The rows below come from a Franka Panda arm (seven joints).
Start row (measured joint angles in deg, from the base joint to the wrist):
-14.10 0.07 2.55 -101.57 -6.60 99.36 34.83
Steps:
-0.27 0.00 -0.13 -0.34 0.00 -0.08 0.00
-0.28 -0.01 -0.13 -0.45 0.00 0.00 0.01
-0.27 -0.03 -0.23 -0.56 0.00 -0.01 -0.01
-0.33 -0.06 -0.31 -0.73 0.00 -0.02 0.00
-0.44 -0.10 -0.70 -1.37 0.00 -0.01 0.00
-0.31 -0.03 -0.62 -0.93 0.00 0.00 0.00
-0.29 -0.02 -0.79 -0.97 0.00 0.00 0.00
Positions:
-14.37 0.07 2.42 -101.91 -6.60 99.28 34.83
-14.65 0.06 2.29 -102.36 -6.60 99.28 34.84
-14.92 0.03 2.06 -102.92 -6.60 99.27 34.83
-15.25 -0.03 1.75 -103.65 -6.60 99.25 34.83
-15.69 -0.13 1.05 -105.02 -6.60 99.24 34.83
-16.00 -0.16 0.43 -105.95 -6.60 99.24 34.83
-16.29 -0.18 -0.36 -106.92 -6.60 99.24 34.83

